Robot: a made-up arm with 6 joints.
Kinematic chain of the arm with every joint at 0, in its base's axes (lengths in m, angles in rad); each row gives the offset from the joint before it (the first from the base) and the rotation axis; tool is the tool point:
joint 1: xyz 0 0 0.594 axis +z
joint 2: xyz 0.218 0 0 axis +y
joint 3: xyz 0 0 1.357 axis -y
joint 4: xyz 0 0 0.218 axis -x
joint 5: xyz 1.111 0 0 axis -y
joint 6: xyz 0.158 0 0 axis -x
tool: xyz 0 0 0
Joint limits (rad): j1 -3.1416..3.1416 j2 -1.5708..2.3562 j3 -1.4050..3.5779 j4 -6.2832..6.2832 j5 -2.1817..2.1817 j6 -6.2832..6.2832
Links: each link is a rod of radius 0.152 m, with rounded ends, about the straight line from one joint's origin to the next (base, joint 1, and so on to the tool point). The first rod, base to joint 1, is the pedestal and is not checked.
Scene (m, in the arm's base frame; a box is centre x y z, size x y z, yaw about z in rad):
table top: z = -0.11
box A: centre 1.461 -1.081 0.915 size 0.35 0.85 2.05 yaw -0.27
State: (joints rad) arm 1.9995 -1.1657 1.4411 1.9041 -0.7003 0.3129
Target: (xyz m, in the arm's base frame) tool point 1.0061 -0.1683 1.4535
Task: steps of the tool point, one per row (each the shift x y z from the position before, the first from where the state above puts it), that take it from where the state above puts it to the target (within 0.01 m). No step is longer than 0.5 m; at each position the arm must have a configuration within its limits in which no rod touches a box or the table.
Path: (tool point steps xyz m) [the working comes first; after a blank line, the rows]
Joints at the target: 2.8532 -0.0839 3.2456 2.0019 -1.0539 0.3129
Straight joint move there: touches box A.

1: -0.2477 0.1178 0.3584
2: -0.2392 0.2212 0.2936
3: -0.2044 0.3053 0.2104
4: 0.3613 0.1445 -0.2251
5: 0.2673 0.2833 -0.2415
6: 0.1171 0.3659 -0.2454
7: -0.0574 0.3701 -0.2372

